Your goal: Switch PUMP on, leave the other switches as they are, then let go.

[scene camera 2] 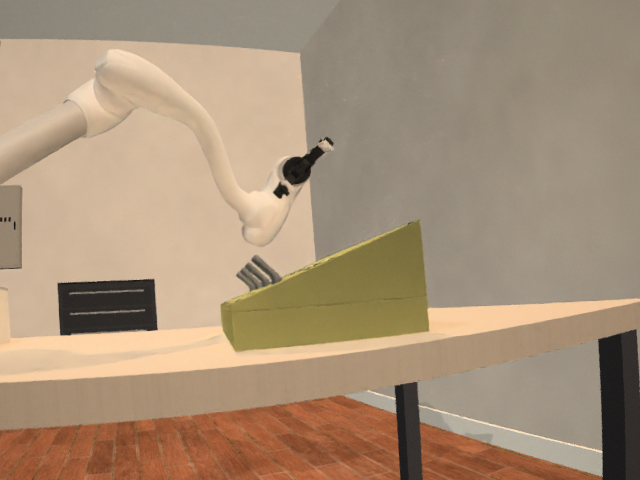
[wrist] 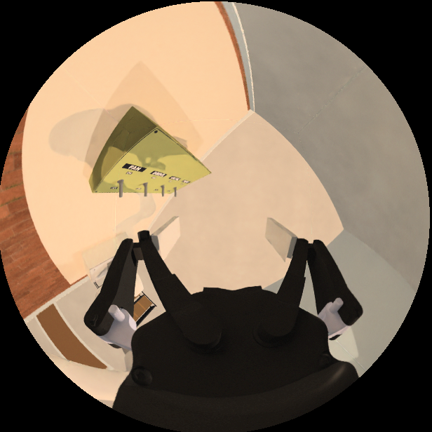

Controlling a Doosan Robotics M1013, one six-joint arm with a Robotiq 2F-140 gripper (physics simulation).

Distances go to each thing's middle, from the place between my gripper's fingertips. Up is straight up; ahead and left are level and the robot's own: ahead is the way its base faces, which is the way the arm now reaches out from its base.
The sloped switch panel point(scene camera 2: 377, 288) is 15 cm behind my hand, 22 cm to the right of it and 30 cm below it.
